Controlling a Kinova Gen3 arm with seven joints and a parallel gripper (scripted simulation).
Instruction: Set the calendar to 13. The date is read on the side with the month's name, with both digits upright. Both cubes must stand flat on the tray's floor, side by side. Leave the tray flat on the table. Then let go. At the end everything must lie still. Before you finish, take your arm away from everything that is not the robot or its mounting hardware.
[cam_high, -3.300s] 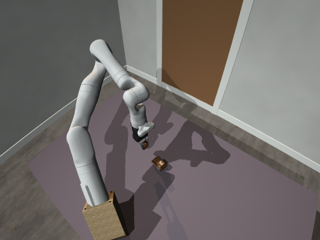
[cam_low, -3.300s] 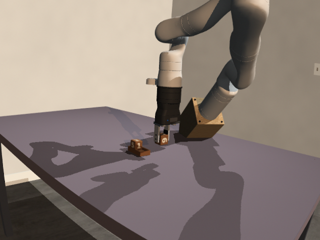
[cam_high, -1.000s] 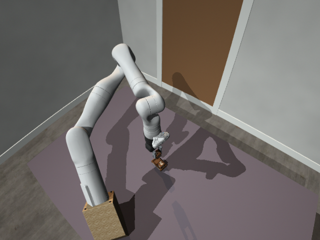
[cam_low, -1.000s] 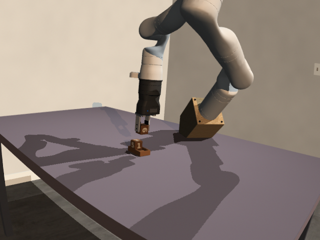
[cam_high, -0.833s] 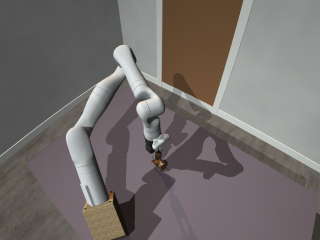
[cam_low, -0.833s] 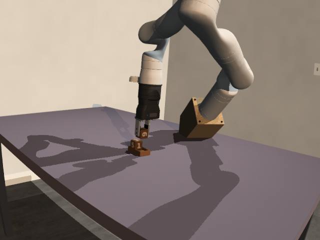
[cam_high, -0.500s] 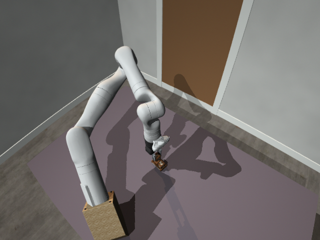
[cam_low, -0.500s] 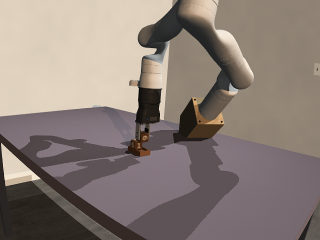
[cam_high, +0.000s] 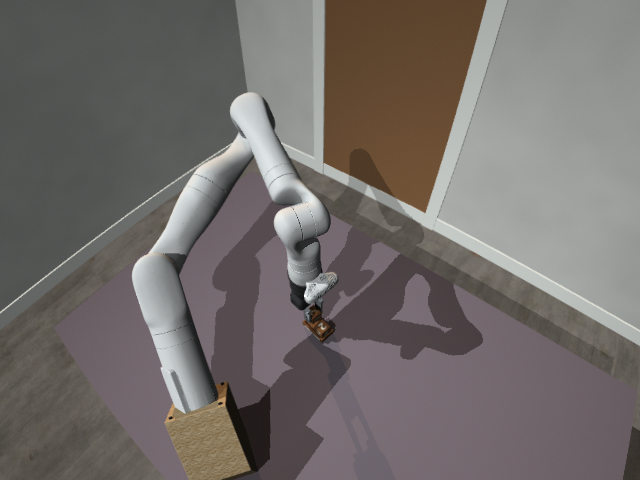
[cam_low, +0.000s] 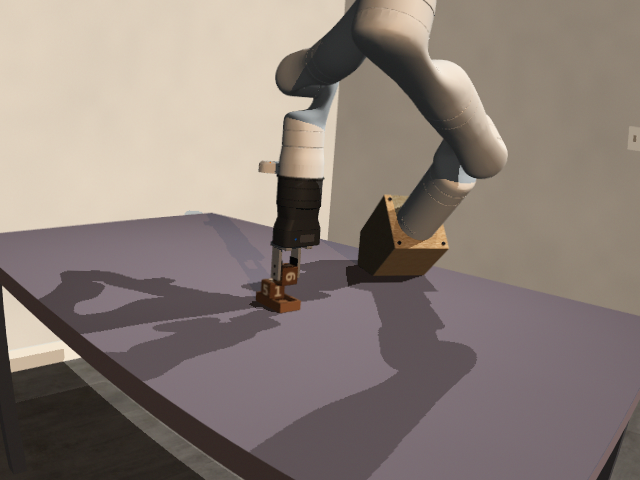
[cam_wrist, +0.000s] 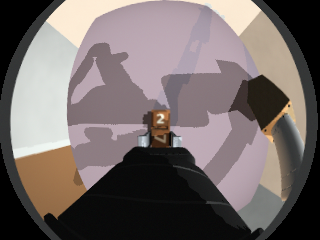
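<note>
The tray is 60 mm below my hand and 20 mm to the right of it.
</note>
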